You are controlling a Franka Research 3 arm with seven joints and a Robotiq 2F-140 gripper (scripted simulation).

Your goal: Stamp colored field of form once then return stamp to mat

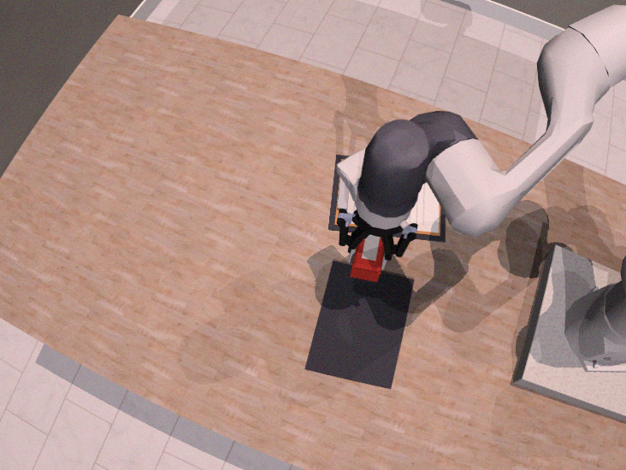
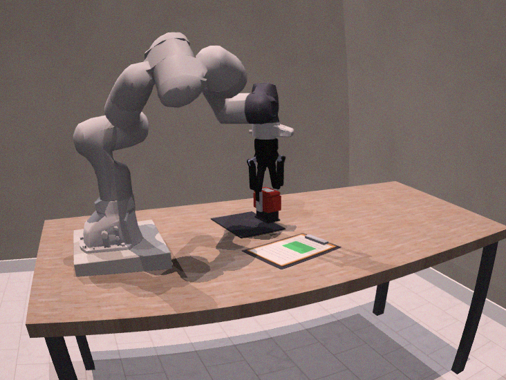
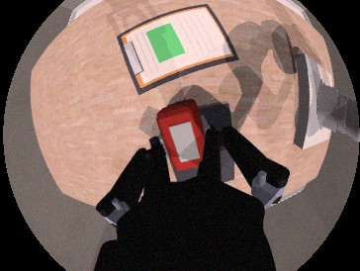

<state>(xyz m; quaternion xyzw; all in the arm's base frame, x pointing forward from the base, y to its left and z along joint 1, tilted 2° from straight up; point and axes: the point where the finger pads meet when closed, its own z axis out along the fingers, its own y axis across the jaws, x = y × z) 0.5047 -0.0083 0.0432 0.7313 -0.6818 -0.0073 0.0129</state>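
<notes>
Right now my hand is 180 mm to the left of the clipboard and 100 mm above it. The rest, counted from my hand: dark mat (20 mm behind, 100 mm to the left, 110 mm below); then red stamp (20 mm below).
</notes>
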